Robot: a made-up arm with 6 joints.
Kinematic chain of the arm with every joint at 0, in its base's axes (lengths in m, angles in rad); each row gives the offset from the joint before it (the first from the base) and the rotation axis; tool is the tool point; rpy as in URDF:
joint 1: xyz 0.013 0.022 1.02 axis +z
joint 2: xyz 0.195 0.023 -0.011 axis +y
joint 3: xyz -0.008 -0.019 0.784 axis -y
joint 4: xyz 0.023 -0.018 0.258 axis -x
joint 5: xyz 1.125 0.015 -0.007 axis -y
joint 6: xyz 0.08 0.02 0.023 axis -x
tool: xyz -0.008 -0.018 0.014 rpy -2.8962 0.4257 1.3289
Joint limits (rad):
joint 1: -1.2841..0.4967
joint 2: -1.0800..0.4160
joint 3: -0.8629..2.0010
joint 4: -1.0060..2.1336
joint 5: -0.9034..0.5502
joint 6: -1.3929..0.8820
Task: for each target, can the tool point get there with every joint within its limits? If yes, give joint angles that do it. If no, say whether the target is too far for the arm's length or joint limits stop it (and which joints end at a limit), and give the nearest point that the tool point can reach.
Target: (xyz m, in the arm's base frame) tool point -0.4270 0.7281 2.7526
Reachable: yes | joints -0.9930 -0.4524 1.4982 -0.7454 -0.6382 -0.7231
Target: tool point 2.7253 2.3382 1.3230
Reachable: no: too far | nearest point 1.5422 0.8814 1.5592 | short by 1.892 m
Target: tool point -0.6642 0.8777 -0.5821
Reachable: no: joint limits stop it (at a limit: joint 2, joint 3, joint 5, joint 6) | nearest point -1.0444 1.3581 1.1082 | short by 1.798 m
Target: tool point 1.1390 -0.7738 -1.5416
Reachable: no: too far | nearest point 0.8885 -0.5967 0.6122 | short by 2.176 m
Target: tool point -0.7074 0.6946 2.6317
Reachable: yes | joints -0.7486 -0.4015 1.6916 -0.1077 0.0894 0.2423
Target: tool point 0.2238 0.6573 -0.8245
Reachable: no: joint limits stop it (at a limit: joint 1, joint 2, joint 3, joint 5, joint 6) | nearest point 0.9438 0.5343 0.6142 | short by 1.614 m
